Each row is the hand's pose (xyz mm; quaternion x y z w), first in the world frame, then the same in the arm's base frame.
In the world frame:
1: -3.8 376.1 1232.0 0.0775 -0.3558 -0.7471 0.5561
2: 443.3 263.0 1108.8 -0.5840 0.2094 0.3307 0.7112
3: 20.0 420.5 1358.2 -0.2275 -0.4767 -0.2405 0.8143
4: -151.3 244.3 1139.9 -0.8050 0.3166 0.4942 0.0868
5: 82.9 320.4 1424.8 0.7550 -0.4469 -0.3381 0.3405
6: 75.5 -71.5 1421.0 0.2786 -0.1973 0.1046 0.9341
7: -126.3 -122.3 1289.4 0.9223 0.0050 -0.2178 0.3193
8: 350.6 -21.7 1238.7 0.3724 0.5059 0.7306 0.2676
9: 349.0 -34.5 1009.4 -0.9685 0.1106 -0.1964 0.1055
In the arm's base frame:
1: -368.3 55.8 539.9 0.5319 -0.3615 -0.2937 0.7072
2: -111.4 409.6 731.4 -0.6207 -0.3989 0.4596 0.4943
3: -455.4 35.6 642.2 0.2122 -0.7385 0.1307 0.6265
4: -248.7 -73.5 411.1 0.9501 0.2413 -0.1954 0.0289
5: -381.7 10.2 753.3 0.9612 -0.0372 0.1256 0.2427
6: -39.9 -164.1 833.4 0.3584 -0.3183 0.6489 0.5910
7: 13.1 -282.1 623.9 0.8137 0.4023 0.2968 0.2966
8: 59.6 154.4 841.7 0.1914 -0.4501 -0.8714 0.0393
9: 168.4 252.8 665.1 -0.7445 -0.4426 -0.4036 0.2948

